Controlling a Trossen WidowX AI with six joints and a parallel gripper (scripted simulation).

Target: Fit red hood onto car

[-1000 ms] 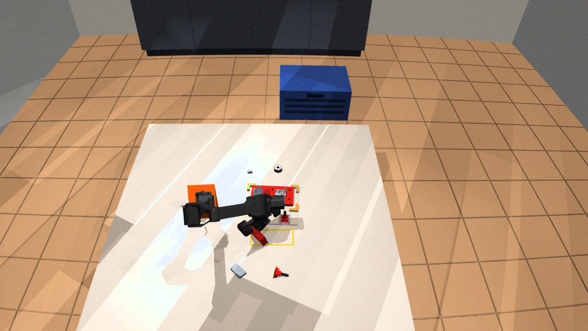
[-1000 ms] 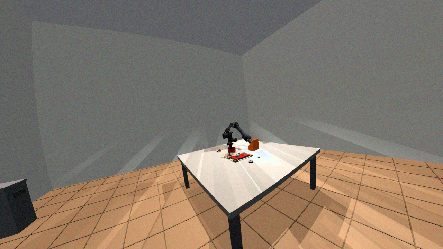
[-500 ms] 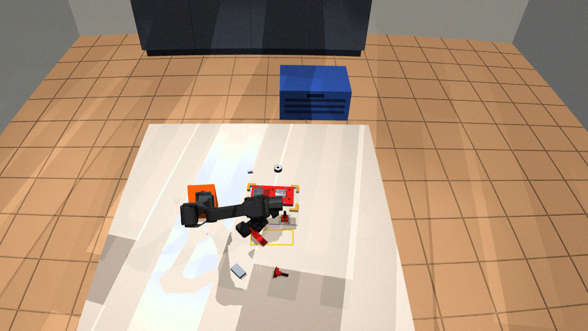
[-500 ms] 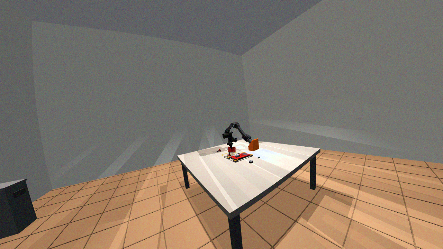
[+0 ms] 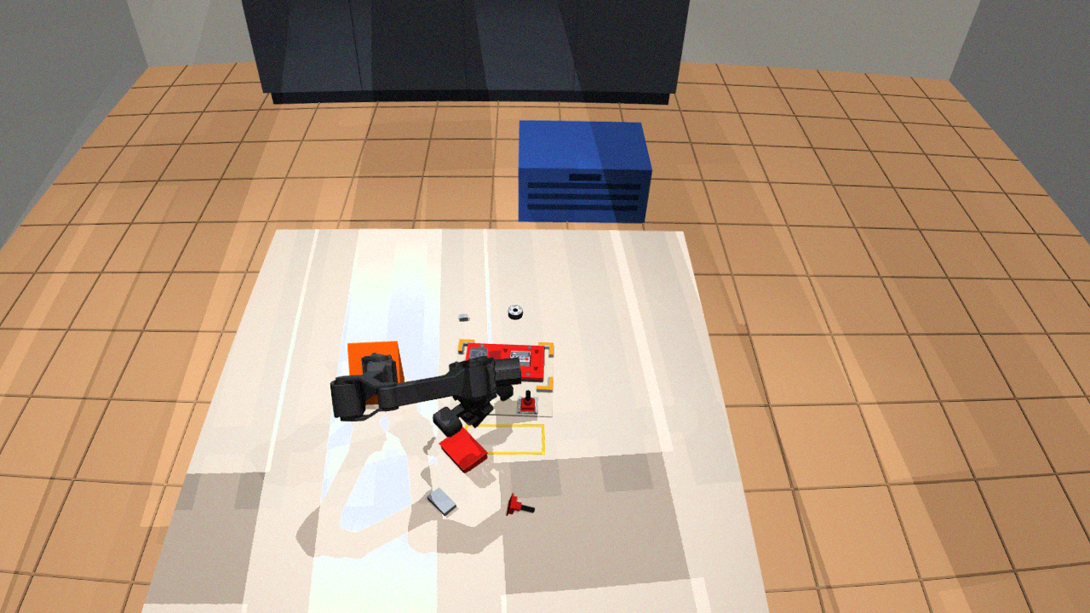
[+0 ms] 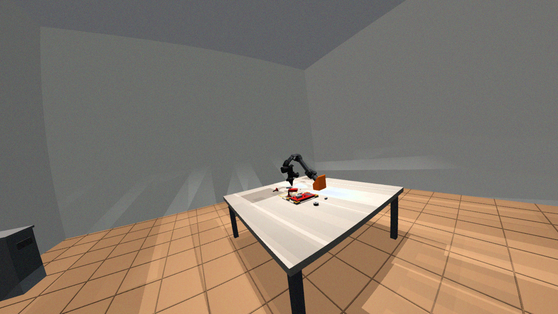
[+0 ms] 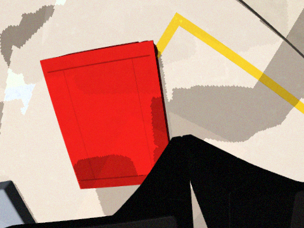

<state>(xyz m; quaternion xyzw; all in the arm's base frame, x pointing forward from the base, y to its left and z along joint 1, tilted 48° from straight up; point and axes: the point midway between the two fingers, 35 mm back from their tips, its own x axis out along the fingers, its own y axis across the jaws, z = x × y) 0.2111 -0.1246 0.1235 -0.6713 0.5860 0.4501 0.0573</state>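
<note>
Now: gripper tip 40 mm above the red hood, 20 mm to the left of it and 20 mm past it.
</note>
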